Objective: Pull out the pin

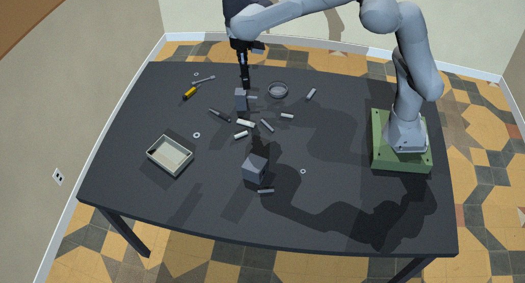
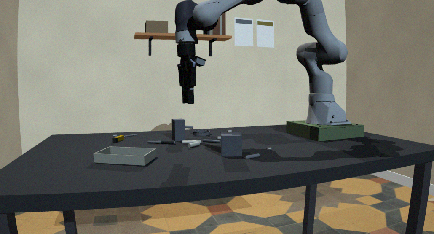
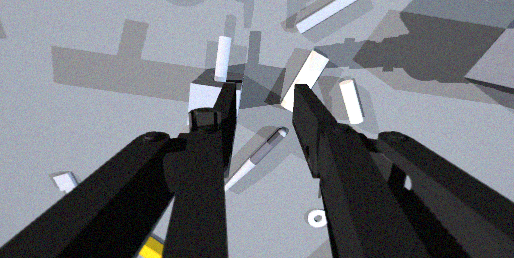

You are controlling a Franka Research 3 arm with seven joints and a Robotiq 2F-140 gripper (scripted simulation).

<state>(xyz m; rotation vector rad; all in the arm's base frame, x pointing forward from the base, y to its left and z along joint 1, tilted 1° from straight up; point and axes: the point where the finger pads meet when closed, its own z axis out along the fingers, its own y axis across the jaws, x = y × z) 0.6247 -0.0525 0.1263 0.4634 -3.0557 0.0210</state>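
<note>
Now: hand 130 mm above the pin, 40 mm to the left of it and 10 mm short of it. Also, from my hand: yellow-handled screwdriver: 290 mm ahead, 180 mm below, 90 mm to the right; round dish: 180 mm below, 160 mm to the right, 90 mm behind; tray: 280 mm to the left, 260 mm ahead, 180 mm below.
</note>
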